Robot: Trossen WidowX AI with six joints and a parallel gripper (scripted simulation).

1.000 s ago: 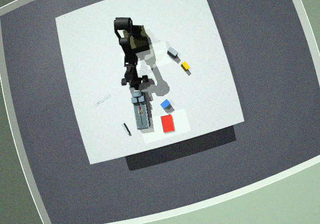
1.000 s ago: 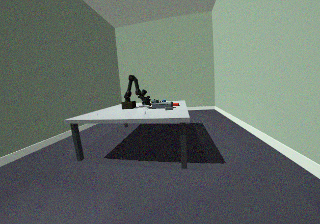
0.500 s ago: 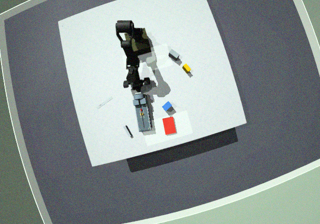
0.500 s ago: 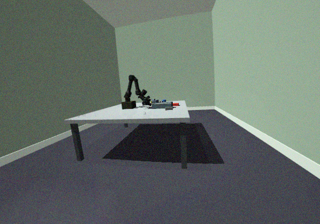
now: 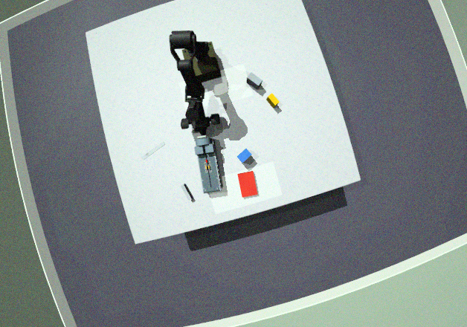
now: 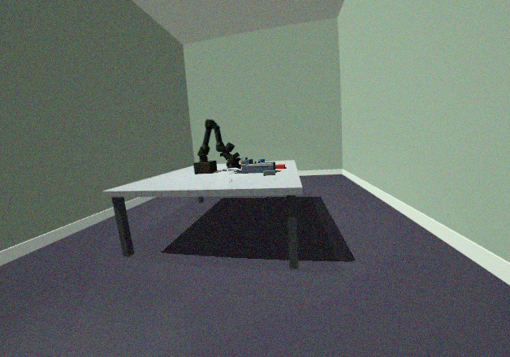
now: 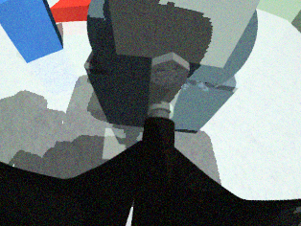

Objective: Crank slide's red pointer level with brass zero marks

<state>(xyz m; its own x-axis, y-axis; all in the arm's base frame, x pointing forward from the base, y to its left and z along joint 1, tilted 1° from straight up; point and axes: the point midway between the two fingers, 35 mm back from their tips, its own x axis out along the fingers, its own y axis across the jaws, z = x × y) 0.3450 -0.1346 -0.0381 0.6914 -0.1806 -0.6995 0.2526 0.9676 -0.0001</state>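
My gripper tip is 3 cm below the crank handle and 2 cm past it. The rest, counted from my gripper tip: red pointer 13 cm ahead, 5 cm above, 3 cm to the right; blue block 18 cm ahead, 15 cm to the left, 1 cm above; pale strip 29 cm to the right, 3 cm below, 3 cm behind.
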